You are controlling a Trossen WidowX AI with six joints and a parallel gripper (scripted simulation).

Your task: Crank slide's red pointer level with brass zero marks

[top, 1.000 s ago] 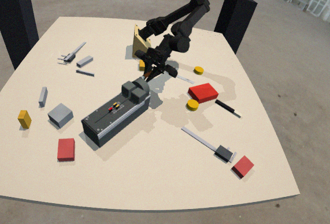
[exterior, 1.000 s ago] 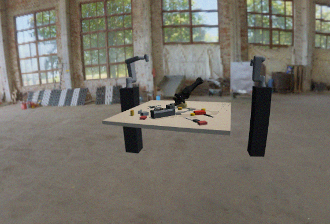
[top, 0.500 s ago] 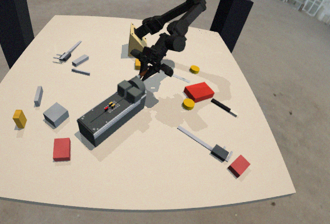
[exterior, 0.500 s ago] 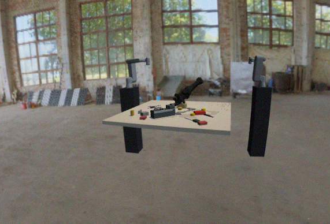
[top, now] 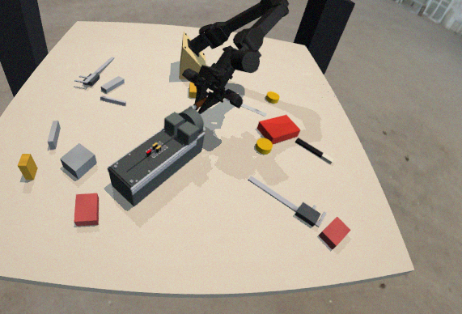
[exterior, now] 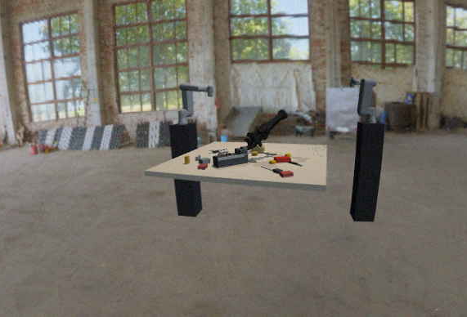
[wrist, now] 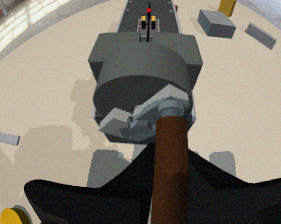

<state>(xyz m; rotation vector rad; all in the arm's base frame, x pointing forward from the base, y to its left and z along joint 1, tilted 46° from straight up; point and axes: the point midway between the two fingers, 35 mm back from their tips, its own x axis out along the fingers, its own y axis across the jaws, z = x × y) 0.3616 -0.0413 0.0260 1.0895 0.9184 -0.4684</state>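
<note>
Now: the crank 20 mm above my gripper tip and 10 mm to the left of it. The rest, counted from my gripper tip: brown handle: 30 mm above, 10 mm to the left, 10 mm behind; then grey bar: 210 mm to the left, 140 mm behind, 90 mm below; then red pointer: 140 mm ahead, 130 mm to the right, 10 mm below.
</note>
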